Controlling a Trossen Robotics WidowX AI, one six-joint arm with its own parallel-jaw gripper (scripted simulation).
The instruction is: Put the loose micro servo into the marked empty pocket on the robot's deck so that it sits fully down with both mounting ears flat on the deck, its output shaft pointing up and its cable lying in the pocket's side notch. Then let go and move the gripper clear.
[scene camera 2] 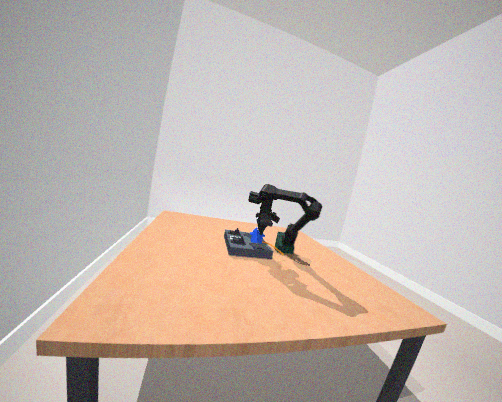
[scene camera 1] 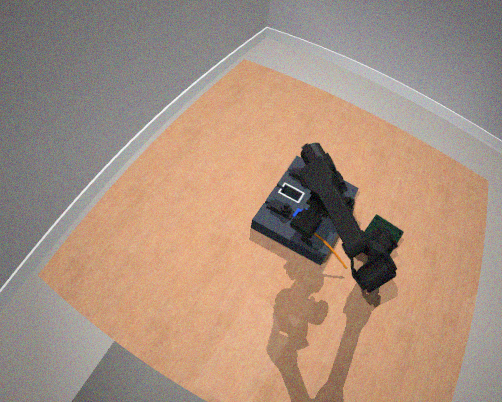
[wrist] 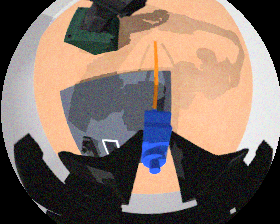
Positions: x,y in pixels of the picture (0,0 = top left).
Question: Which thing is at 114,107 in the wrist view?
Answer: A dark grey deck.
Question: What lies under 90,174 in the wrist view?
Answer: My gripper.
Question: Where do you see a blue micro servo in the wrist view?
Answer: At 157,129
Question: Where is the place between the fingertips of my gripper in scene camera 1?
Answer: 311,222
